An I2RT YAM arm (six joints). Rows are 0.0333 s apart.
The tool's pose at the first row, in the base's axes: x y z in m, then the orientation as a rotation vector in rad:
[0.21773, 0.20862, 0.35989, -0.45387, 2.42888, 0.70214]
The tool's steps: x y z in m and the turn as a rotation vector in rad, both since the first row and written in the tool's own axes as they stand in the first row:
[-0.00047, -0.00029, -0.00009, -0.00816, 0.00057, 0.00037]
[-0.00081, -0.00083, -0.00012, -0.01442, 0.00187, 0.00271]
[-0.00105, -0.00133, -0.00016, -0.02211, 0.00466, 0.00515]
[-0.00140, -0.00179, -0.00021, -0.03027, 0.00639, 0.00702]
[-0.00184, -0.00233, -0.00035, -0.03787, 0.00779, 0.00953]
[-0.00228, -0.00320, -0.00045, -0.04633, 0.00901, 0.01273]
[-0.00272, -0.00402, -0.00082, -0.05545, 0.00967, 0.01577]
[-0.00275, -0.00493, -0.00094, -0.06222, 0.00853, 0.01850]
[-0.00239, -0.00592, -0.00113, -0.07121, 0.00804, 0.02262]
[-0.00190, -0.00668, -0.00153, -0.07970, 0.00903, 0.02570]
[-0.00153, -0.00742, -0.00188, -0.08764, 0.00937, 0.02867]
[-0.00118, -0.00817, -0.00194, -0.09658, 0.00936, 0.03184]
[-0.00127, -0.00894, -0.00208, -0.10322, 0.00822, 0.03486]
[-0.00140, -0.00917, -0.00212, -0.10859, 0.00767, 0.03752]
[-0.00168, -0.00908, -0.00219, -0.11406, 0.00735, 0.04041]
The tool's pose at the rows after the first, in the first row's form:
[0.21819, 0.20841, 0.36013, -0.45693, 2.42752, 0.71241]
[0.21869, 0.20801, 0.36015, -0.45724, 2.42806, 0.72112]
[0.21909, 0.20763, 0.36013, -0.45867, 2.42963, 0.73156]
[0.21955, 0.20728, 0.36020, -0.46047, 2.42983, 0.74242]
[0.22008, 0.20684, 0.36036, -0.46114, 2.43009, 0.75289]
[0.22078, 0.20615, 0.36036, -0.46124, 2.43018, 0.76473]
[0.22134, 0.20535, 0.36058, -0.46152, 2.42945, 0.77737]
[0.22173, 0.20455, 0.36033, -0.46042, 2.42753, 0.78703]
[0.22182, 0.20359, 0.35987, -0.45882, 2.42609, 0.80003]
[0.22161, 0.20267, 0.35957, -0.45893, 2.42574, 0.81189]
[0.22151, 0.20182, 0.35931, -0.45865, 2.42485, 0.82304]
[0.22155, 0.20112, 0.35886, -0.45836, 2.42337, 0.83555]
[0.22192, 0.20044, 0.35872, -0.45682, 2.42143, 0.84516]
[0.22211, 0.20025, 0.35874, -0.45548, 2.42026, 0.85301]
[0.22225, 0.20033, 0.35899, -0.45401, 2.41935, 0.86108]

